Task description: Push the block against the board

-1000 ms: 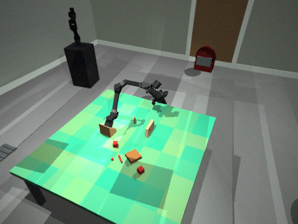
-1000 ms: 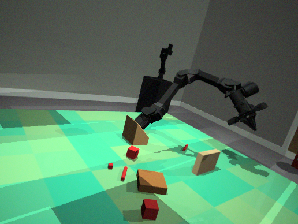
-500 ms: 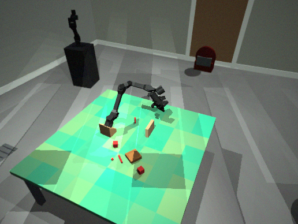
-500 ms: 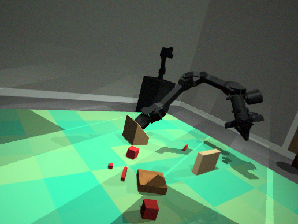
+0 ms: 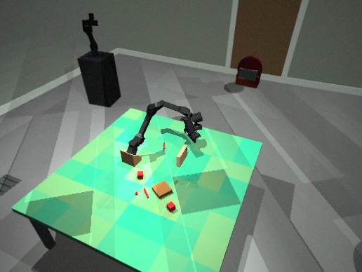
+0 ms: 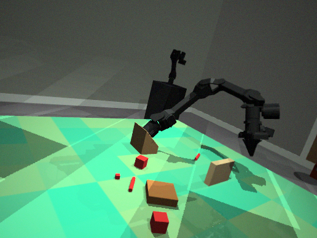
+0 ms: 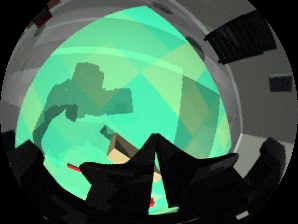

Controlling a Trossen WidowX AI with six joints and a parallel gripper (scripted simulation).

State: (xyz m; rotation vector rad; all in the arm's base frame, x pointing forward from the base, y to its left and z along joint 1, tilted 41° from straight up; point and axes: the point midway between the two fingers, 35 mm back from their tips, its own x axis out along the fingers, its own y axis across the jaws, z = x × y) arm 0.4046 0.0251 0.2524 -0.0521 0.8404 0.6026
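The board lies 110 mm below my gripper tip, 80 mm behind it and 50 mm to the right of it. Also, from my gripper tip: square block 370 mm to the right, 140 mm below, 130 mm behind; small red piece 450 mm to the right, 280 mm behind, 150 mm below.
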